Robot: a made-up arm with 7 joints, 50 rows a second.
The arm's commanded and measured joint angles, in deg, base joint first. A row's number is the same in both.
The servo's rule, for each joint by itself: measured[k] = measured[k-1] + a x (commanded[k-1-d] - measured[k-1]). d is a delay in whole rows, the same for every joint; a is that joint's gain. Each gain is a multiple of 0.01, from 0.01 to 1. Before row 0 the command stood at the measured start. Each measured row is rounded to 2 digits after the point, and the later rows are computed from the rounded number. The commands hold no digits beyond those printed.
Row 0, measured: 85.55 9.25 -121.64 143.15 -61.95 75.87 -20.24
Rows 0 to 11, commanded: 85.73 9.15 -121.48 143.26 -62.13 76.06 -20.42; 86.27 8.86 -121.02 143.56 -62.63 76.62 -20.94; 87.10 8.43 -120.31 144.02 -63.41 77.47 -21.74; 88.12 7.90 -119.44 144.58 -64.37 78.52 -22.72; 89.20 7.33 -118.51 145.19 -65.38 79.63 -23.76; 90.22 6.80 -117.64 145.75 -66.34 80.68 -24.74; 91.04 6.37 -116.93 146.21 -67.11 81.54 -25.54; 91.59 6.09 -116.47 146.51 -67.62 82.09 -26.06; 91.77 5.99 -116.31 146.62 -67.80 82.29 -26.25; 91.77 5.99 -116.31 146.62 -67.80 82.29 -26.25; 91.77 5.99 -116.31 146.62 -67.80 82.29 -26.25; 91.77 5.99 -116.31 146.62 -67.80 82.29 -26.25
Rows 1 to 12, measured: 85.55 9.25 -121.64 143.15 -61.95 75.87 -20.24; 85.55 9.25 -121.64 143.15 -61.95 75.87 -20.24; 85.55 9.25 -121.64 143.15 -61.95 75.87 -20.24; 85.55 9.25 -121.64 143.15 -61.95 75.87 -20.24; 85.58 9.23 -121.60 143.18 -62.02 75.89 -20.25; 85.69 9.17 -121.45 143.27 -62.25 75.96 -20.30; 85.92 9.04 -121.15 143.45 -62.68 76.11 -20.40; 86.27 8.85 -120.71 143.72 -63.31 76.35 -20.56; 86.74 8.59 -120.14 144.07 -64.08 76.68 -20.78; 87.30 8.29 -119.49 144.47 -64.92 77.08 -21.06; 87.90 7.96 -118.82 144.89 -65.73 77.53 -21.37; 88.49 7.64 -118.21 145.28 -66.43 77.99 -21.70
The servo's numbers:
d 4
a 0.16 0.17 0.26 0.24 0.37 0.10 0.07

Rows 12 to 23, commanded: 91.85 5.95 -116.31 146.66 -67.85 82.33 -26.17; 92.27 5.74 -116.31 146.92 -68.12 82.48 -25.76; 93.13 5.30 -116.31 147.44 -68.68 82.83 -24.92; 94.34 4.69 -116.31 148.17 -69.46 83.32 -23.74; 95.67 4.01 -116.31 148.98 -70.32 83.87 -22.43; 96.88 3.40 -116.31 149.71 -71.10 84.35 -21.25; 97.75 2.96 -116.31 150.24 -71.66 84.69 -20.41; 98.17 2.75 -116.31 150.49 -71.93 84.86 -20.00; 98.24 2.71 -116.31 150.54 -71.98 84.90 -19.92; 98.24 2.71 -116.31 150.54 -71.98 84.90 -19.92; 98.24 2.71 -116.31 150.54 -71.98 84.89 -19.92; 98.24 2.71 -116.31 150.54 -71.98 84.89 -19.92
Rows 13 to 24, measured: 89.01 7.36 -117.72 145.60 -66.94 78.42 -22.02; 89.45 7.13 -117.35 145.84 -67.26 78.81 -22.32; 89.82 6.94 -117.08 146.03 -67.46 79.16 -22.60; 90.13 6.78 -116.88 146.17 -67.59 79.47 -22.86; 90.41 6.64 -116.73 146.29 -67.69 79.76 -23.09; 90.71 6.49 -116.62 146.44 -67.85 80.03 -23.28; 91.10 6.29 -116.54 146.68 -68.16 80.31 -23.39; 91.62 6.02 -116.48 147.04 -68.64 80.61 -23.41; 92.27 5.68 -116.44 147.51 -69.26 80.94 -23.34; 93.01 5.29 -116.41 148.04 -69.94 81.28 -23.19; 93.77 4.89 -116.38 148.57 -70.58 81.62 -23.00; 94.47 4.53 -116.36 149.03 -71.08 81.94 -22.79
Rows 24 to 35, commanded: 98.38 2.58 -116.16 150.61 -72.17 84.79 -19.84; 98.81 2.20 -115.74 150.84 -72.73 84.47 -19.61; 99.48 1.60 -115.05 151.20 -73.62 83.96 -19.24; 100.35 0.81 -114.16 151.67 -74.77 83.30 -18.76; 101.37 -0.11 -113.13 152.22 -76.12 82.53 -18.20; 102.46 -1.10 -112.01 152.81 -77.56 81.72 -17.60; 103.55 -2.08 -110.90 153.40 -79.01 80.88 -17.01; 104.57 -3.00 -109.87 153.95 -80.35 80.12 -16.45; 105.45 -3.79 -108.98 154.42 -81.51 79.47 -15.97; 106.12 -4.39 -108.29 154.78 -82.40 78.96 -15.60; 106.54 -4.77 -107.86 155.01 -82.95 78.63 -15.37; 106.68 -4.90 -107.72 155.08 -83.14 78.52 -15.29
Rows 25 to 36, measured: 95.07 4.22 -116.35 149.39 -71.41 82.24 -22.59; 95.58 3.96 -116.34 149.67 -71.62 82.51 -22.40; 96.01 3.75 -116.33 149.88 -71.75 82.75 -22.23; 96.37 3.57 -116.32 150.04 -71.84 82.96 -22.07; 96.69 3.40 -116.28 150.18 -71.96 83.14 -21.91; 97.03 3.20 -116.14 150.34 -72.24 83.27 -21.75; 97.42 2.93 -115.86 150.55 -72.75 83.34 -21.57; 97.89 2.57 -115.42 150.82 -73.50 83.34 -21.37; 98.45 2.11 -114.82 151.16 -74.47 83.26 -21.15; 99.09 1.56 -114.09 151.56 -75.61 83.11 -20.90; 99.80 0.94 -113.26 152.00 -76.87 82.89 -20.63; 100.56 0.27 -112.38 152.47 -78.16 82.61 -20.34
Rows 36 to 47, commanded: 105.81 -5.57 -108.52 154.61 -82.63 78.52 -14.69; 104.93 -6.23 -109.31 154.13 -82.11 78.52 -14.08; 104.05 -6.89 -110.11 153.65 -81.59 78.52 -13.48; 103.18 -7.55 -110.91 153.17 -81.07 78.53 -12.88; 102.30 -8.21 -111.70 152.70 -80.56 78.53 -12.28; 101.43 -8.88 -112.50 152.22 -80.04 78.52 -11.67; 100.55 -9.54 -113.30 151.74 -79.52 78.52 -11.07; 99.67 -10.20 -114.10 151.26 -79.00 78.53 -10.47; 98.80 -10.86 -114.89 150.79 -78.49 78.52 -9.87; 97.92 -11.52 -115.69 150.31 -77.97 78.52 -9.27; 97.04 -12.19 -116.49 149.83 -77.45 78.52 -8.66; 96.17 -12.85 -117.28 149.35 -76.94 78.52 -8.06
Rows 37 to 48, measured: 101.34 -0.42 -111.50 152.94 -79.40 82.30 -20.03; 102.10 -1.09 -110.67 153.38 -80.51 81.97 -19.72; 102.81 -1.72 -109.94 153.77 -81.41 81.64 -19.42; 103.43 -2.26 -109.36 154.08 -82.05 81.33 -19.13; 103.81 -2.82 -109.14 154.21 -82.26 81.05 -18.82; 103.99 -3.40 -109.18 154.19 -82.20 80.80 -18.49; 104.00 -3.99 -109.42 154.06 -81.97 80.57 -18.14; 103.87 -4.60 -109.81 153.85 -81.64 80.37 -17.77; 103.62 -5.21 -110.30 153.57 -81.24 80.19 -17.39; 103.27 -5.83 -110.87 153.25 -80.80 80.02 -16.99; 102.83 -6.46 -111.50 152.89 -80.33 79.87 -16.58; 102.32 -7.10 -112.18 152.50 -79.84 79.74 -16.15
